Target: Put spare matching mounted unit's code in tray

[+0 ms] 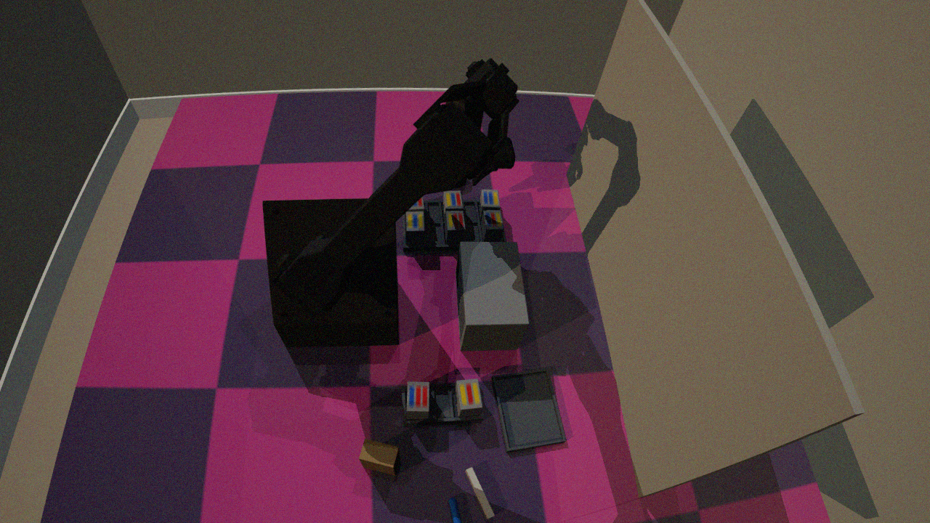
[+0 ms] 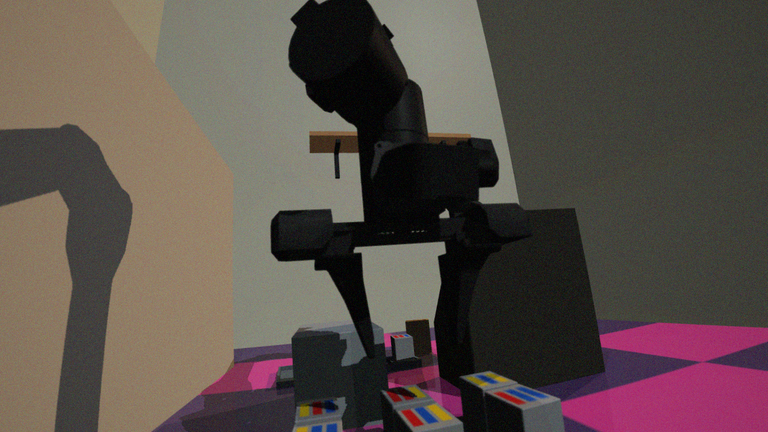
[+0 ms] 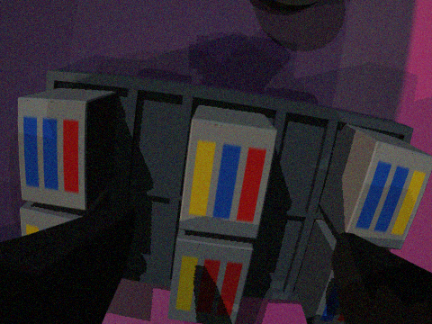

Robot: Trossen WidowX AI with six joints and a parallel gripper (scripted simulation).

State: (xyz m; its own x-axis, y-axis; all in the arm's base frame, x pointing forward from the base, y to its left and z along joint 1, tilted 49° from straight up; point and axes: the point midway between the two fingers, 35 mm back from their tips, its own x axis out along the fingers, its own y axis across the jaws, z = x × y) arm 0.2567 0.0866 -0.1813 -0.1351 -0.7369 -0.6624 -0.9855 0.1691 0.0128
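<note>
My gripper tip is now 42 cm to the left of the grey tray, 9 cm above it and 4 cm short of it. From my gripper tip the other things lie so: dark puck 10 cm to the left, 9 cm below, 3 cm ahead; then mounted unit 21 cm to the right, 5 cm below, 2 cm ahead; then beige wall panel 25 cm to the right, 24 cm ahead, 13 cm above.
</note>
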